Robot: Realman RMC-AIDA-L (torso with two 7-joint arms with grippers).
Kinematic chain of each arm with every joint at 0, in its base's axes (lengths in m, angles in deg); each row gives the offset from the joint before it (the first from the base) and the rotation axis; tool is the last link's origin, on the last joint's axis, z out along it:
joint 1: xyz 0 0 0.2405 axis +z
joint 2: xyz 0 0 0 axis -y
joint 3: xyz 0 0 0.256 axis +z
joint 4: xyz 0 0 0 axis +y
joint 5: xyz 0 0 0.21 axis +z
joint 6: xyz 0 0 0 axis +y
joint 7: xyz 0 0 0.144 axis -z
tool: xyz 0 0 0
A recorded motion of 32 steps. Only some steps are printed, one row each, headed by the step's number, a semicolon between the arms.
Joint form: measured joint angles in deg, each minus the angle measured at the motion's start. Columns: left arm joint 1, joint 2, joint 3, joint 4, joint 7, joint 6, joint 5; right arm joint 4, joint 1, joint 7, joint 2, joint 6, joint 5, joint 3.
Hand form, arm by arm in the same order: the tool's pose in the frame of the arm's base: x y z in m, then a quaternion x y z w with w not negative. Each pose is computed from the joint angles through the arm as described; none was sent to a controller.
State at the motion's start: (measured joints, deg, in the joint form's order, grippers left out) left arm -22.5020 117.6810 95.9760 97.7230 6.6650 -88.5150 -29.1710; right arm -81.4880 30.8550 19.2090 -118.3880 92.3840 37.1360 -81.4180
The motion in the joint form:
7: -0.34 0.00 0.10 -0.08 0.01 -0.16 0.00; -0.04 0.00 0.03 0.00 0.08 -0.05 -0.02
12: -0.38 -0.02 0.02 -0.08 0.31 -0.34 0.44; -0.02 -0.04 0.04 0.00 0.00 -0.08 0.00
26: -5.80 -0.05 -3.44 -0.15 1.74 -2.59 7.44; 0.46 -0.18 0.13 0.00 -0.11 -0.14 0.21
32: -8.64 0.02 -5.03 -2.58 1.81 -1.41 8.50; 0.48 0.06 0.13 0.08 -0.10 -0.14 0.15
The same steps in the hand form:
7: -0.1620 0.3064 -0.0063 -0.81694 -0.50391 0.12399 0.25164; 0.1777 0.3339 -0.0007 -0.87740 0.43426 -0.13826 0.14990
12: -0.1630 0.3068 -0.0053 -0.81437 -0.50583 0.12587 0.25514; 0.1780 0.3340 -0.0007 -0.87719 0.43457 -0.13799 0.15050
26: -0.1515 0.3320 0.0170 -0.79938 -0.49083 0.13247 0.32020; 0.1807 0.3339 -0.0009 -0.87514 0.43867 -0.13863 0.14992
32: -0.1457 0.3457 0.0196 -0.79728 -0.48763 0.12491 0.33311; 0.1797 0.3347 -0.0006 -0.87599 0.43662 -0.13917 0.15043

